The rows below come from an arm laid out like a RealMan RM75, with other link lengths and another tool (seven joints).
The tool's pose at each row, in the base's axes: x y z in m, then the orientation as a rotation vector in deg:
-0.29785, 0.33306, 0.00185, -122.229, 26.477, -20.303
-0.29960, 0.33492, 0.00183, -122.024, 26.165, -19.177
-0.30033, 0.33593, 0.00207, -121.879, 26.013, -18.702
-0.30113, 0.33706, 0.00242, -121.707, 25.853, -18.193
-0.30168, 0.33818, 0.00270, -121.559, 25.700, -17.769
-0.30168, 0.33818, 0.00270, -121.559, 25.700, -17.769
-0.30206, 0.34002, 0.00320, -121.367, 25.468, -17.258
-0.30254, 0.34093, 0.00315, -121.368, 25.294, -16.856
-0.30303, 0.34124, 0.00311, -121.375, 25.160, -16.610
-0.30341, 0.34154, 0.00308, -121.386, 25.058, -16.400
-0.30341, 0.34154, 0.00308, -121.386, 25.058, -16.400
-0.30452, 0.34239, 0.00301, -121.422, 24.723, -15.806
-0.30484, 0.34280, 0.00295, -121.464, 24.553, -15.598
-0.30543, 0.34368, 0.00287, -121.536, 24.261, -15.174
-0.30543, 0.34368, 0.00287, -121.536, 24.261, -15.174
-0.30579, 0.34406, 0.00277, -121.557, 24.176, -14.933
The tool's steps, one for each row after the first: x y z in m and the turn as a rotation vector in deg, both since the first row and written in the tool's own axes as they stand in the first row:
-0.00240, -0.00063, 0.00062, 0.210, -0.934, 0.267
-0.00348, -0.00122, 0.00092, 0.357, -1.337, 0.380
-0.00467, -0.00195, 0.00120, 0.529, -1.769, 0.508
-0.00564, -0.00266, 0.00163, 0.681, -2.137, 0.602
-0.00564, -0.00266, 0.00163, 0.681, -2.137, 0.602
-0.00677, -0.00398, 0.00251, 0.887, -2.600, 0.686
-0.00761, -0.00432, 0.00300, 0.900, -2.958, 0.720
-0.00819, -0.00436, 0.00304, 0.908, -3.187, 0.720
-0.00867, -0.00442, 0.00312, 0.907, -3.379, 0.727
-0.00867, -0.00442, 0.00312, 0.907, -3.379, 0.727
-0.01004, -0.00459, 0.00331, 0.909, -3.937, 0.715
-0.01052, -0.00470, 0.00350, 0.893, -4.153, 0.667
-0.01144, -0.00498, 0.00394, 0.860, -4.571, 0.610
-0.01144, -0.00498, 0.00394, 0.860, -4.571, 0.610
-0.01194, -0.00503, 0.00412, 0.841, -4.778, 0.638

